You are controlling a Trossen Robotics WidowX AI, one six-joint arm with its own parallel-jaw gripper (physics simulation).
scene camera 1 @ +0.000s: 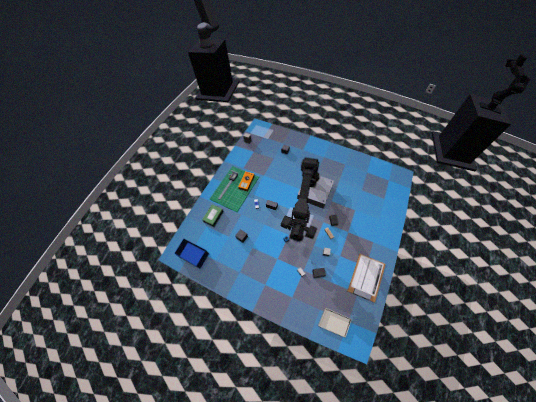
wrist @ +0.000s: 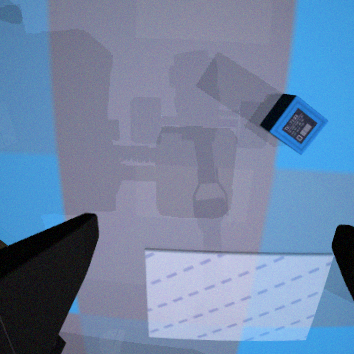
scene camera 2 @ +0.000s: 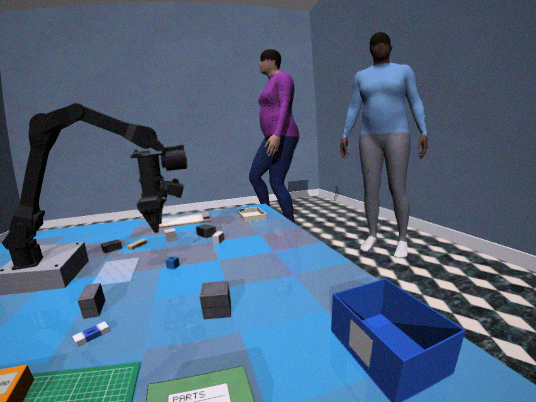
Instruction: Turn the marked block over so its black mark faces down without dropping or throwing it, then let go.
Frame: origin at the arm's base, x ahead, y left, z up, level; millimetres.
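Seen in the pictures: gripper, fingertip midpoint: (wrist: 216, 231) (scene camera 2: 158, 228); arm's base, origin of the base link: (scene camera 1: 311, 182) (scene camera 2: 28, 263).
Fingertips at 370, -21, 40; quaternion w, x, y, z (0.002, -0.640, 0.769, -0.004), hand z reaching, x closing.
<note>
Offsets run from my fingertips to a thing's top centre, as dx, dy, dz. Level surfaces: height alone.
The marked block {+19, -58, -75} (scene camera 1: 286, 239) (scene camera 2: 172, 262) (wrist: 300, 122) is a small blue cube on the blue and grey mat {dz -102} (scene camera 1: 270, 306). In the wrist view its top face carries a dark mark with white print, and one side is in deep shadow. It stands apart from the gripper, at the upper right of that view. My gripper (scene camera 1: 298, 233) (scene camera 2: 156, 229) (wrist: 216, 231) is open and empty, pointing down above the mat. The block lies ahead of the fingers and off to the right in the wrist view. Its underside is hidden.
A flat pale sheet with dashed lines {-135, -11, -96} (scene camera 2: 118, 270) (wrist: 235, 295) lies below the fingers. Dark blocks {+67, -318, -50} (scene camera 2: 216, 300) {-176, -194, -57} (scene camera 2: 91, 300), a wooden piece {-75, +186, -88} (scene camera 1: 329, 233) (scene camera 2: 137, 244) and a pale block {+47, +186, -64} (scene camera 1: 326, 251) (scene camera 2: 170, 235) stand around. A blue bin {+247, -570, -27} (scene camera 1: 182, 243) (scene camera 2: 380, 355) is farther off.
</note>
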